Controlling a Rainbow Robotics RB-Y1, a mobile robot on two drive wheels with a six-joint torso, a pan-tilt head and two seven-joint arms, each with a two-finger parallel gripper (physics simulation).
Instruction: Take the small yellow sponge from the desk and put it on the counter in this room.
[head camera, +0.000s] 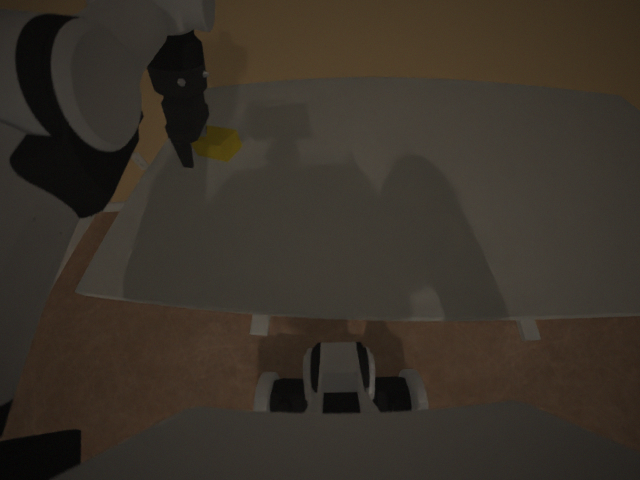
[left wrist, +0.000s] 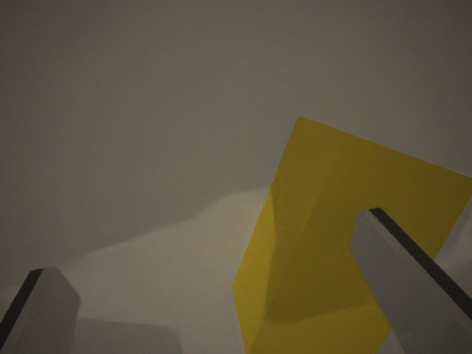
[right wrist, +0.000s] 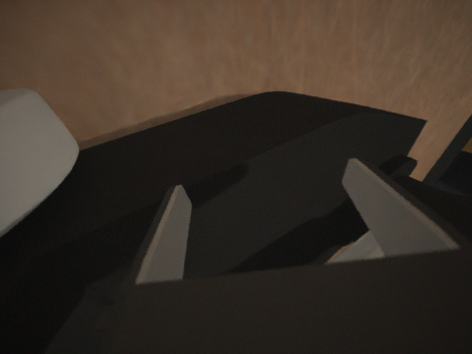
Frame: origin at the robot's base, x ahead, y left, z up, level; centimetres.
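Seen in the pictures: left gripper, between the fingertips: (head camera: 195, 150) (left wrist: 216, 255); right gripper, between the fingertips: (right wrist: 263, 183).
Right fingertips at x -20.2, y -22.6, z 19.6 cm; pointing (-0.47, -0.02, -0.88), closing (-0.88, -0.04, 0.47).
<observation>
A point is followed by its place in that frame.
The yellow sponge (head camera: 221, 144) @[x 54.9, y 24.2, z 76.5 cm] (left wrist: 320, 225) @[x 57.4, y 30.2, z 76.6 cm] lies on the grey desk (head camera: 330, 248) @[x 30.4, y 1.1, z 72.1 cm] (left wrist: 150, 100) @[x 51.6, y 34.8, z 72.1 cm], near its far left part in the head camera. My left gripper (head camera: 188, 164) (left wrist: 216, 255) @[x 53.6, y 29.8, z 76.8 cm] is open and empty, pointing down at the sponge's left side in the head camera. In the left wrist view the right-hand finger overlaps the sponge, and the other finger stands apart from it to the left; whether that finger touches the sponge I cannot tell. My right gripper (right wrist: 263, 183) @[x -20.2, y -22.6, z 19.6 cm] is open and empty, over the robot's dark base. The counter does not show.
A tan wall (head camera: 413, 36) @[x 99.0, y -28.0, z 82.7 cm] stands behind the desk. Reddish-brown floor (head camera: 180, 351) @[x 16.3, y 73.8, z 0.1 cm] (right wrist: 200, 50) @[x -25.1, y -28.6, z 0.1 cm] shows in front of the desk, where two pale desk legs (head camera: 260, 325) (head camera: 528, 329) stand under its near edge. Shadows of the robot fall across the desk top.
</observation>
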